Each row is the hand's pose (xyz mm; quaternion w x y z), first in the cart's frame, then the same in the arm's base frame.
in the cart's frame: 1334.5 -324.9 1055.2 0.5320 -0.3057 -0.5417 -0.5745
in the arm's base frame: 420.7 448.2 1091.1 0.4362 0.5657 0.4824 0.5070
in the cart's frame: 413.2 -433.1 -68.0 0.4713 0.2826 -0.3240 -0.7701
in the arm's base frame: 130.1 -138.0 -210.5 0.2717 0.0378 0.8404 0.4674
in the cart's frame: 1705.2 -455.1 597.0 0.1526 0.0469 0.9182 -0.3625
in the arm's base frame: 122.1 -54.6 1240.4 0.1460 0.6973 0.2137 -0.6685
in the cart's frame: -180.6 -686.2 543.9 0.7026 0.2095 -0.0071 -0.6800
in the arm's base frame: 135.1 701.9 -503.2 0.0260 -0.0112 0.6697 0.7421
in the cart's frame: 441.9 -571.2 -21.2 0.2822 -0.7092 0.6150 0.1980
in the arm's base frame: 7.7 -66.4 -166.2 0.1626 -0.1194 0.7806 -0.5916
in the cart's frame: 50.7 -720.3 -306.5 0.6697 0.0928 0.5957 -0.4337
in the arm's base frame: -161.4 -117.2 -641.0 0.2688 0.2980 -0.1747 -0.8991
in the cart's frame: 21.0 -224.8 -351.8 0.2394 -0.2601 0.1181 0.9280
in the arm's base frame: 302.1 -295.9 -683.0 0.6730 -0.4523 0.5630 0.1598
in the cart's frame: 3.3 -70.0 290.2 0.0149 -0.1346 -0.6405 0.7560
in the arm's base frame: 628.2 222.2 -434.8 0.2553 -0.7521 0.1007 0.5992
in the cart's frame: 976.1 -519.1 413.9 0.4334 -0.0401 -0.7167 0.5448
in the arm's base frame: 106.6 88.7 499.8 0.3350 -0.8719 -0.2284 0.2746
